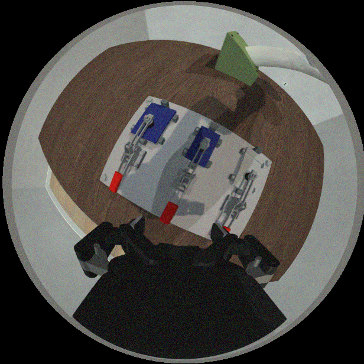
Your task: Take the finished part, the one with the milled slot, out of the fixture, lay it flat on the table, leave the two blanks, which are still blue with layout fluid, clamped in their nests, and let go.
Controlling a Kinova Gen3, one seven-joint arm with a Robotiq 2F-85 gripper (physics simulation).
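Observation:
The fixture plate [212, 192] lies on the table below my gripper. Two blue blanks, a left one [162, 127] and a middle one [210, 135], sit in their nests with clamp arms over them. In the right nest, a pale part [244, 165] is hard to tell from the plate; its slot cannot be made out. The right clamp [238, 200] has its arm reaching over that nest, and its red handle [227, 229] is mostly hidden by my right finger. My gripper [178, 227] is open and empty, above the near edge of the plate.
The left clamp's red handle [115, 182] and the middle clamp's red handle [169, 213] point toward my gripper. A green wedge-shaped block [234, 60] stands at the back of the brown table [90, 100], with a white curved arm-like thing [280, 57] beside it.

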